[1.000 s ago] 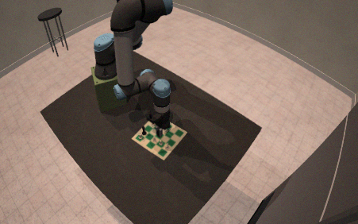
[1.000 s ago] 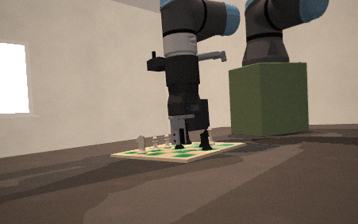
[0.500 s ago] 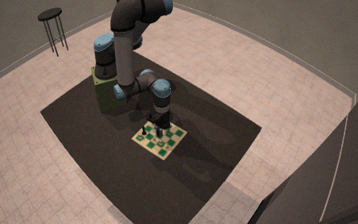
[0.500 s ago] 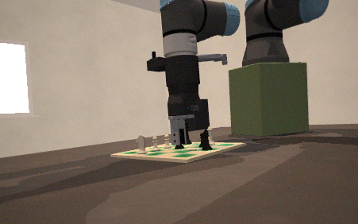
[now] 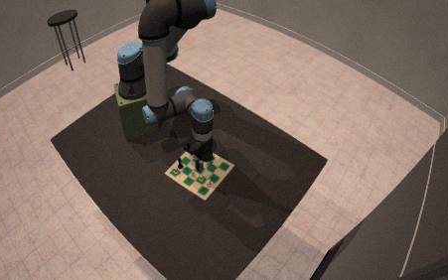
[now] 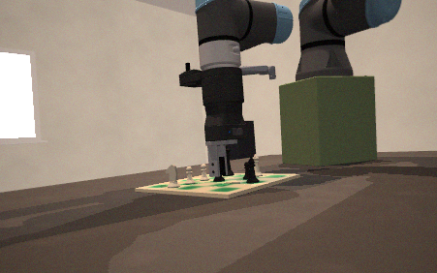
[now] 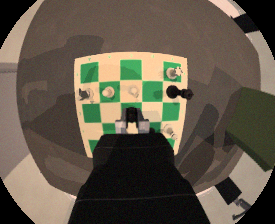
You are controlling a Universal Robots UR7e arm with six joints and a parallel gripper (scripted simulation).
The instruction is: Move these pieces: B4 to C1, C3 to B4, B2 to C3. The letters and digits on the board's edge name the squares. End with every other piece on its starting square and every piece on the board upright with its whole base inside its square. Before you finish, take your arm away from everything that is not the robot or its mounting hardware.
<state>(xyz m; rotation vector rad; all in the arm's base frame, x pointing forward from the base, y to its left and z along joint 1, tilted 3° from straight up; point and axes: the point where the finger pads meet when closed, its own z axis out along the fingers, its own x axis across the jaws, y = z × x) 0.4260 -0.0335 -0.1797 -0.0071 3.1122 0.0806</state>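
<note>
Now: hand 30 mm above the cream chessboard.
</note>
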